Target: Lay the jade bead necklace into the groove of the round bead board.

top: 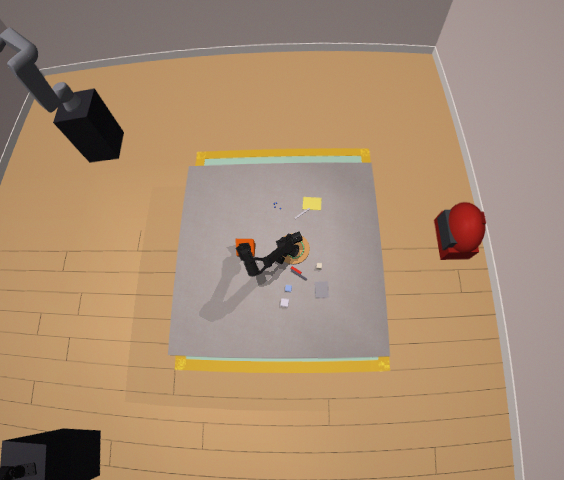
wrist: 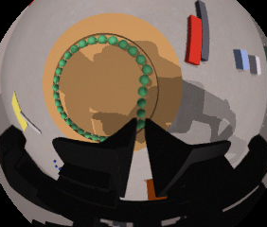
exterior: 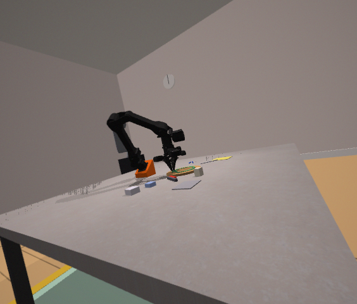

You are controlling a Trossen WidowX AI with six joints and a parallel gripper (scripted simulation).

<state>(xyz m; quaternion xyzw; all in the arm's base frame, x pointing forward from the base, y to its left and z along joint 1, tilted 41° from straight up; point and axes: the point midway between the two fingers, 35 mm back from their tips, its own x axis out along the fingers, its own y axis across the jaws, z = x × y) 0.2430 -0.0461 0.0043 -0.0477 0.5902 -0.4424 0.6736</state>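
My gripper tip is now 5 cm short of the round wooden bead board, 3 cm to the right of it and 1 cm above it. Round my gripper tip: beige cube 20 cm ahead, 10 cm to the right; then red-handled tool 12 cm to the right, 7 cm ahead, 1 cm below; then blue block 22 cm to the right, 1 cm below.
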